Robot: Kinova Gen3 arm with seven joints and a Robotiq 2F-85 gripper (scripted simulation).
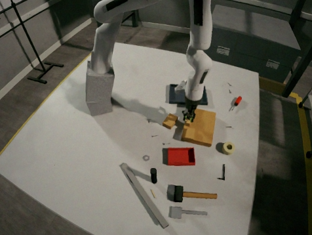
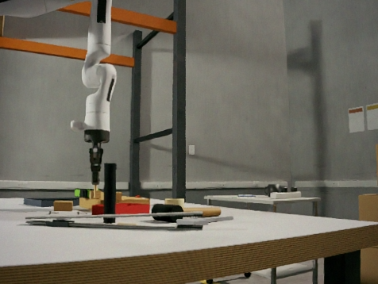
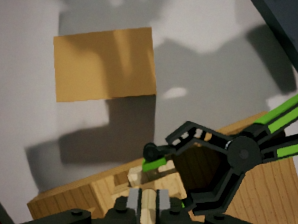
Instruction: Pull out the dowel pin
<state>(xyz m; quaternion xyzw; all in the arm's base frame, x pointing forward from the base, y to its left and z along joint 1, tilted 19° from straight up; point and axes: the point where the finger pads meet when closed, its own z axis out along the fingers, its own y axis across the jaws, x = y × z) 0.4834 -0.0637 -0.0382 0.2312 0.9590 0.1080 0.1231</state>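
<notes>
My gripper is now 2 cm above the dowel pin. From my hand the other things lie so: pale wooden block 5 cm below; then wooden bench board 7 cm below, 6 cm ahead; then tan wooden block 9 cm behind, 8 cm below, 1 cm to the left.
</notes>
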